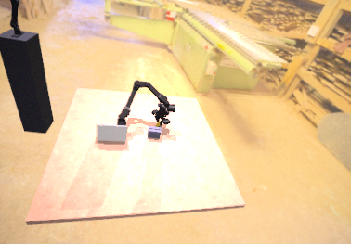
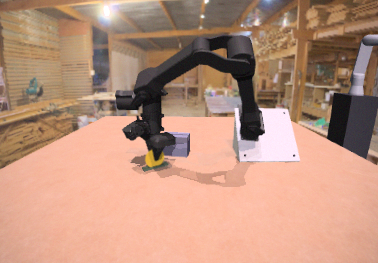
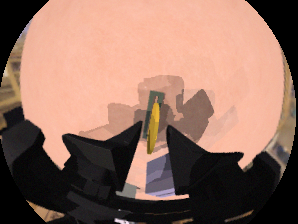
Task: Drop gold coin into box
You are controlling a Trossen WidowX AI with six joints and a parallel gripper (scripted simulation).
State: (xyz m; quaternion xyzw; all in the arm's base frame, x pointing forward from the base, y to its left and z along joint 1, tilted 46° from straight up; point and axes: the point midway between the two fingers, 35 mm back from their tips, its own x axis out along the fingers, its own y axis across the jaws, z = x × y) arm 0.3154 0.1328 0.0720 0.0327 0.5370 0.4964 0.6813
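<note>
Right now my gripper tip is right at the gold coin.
</note>
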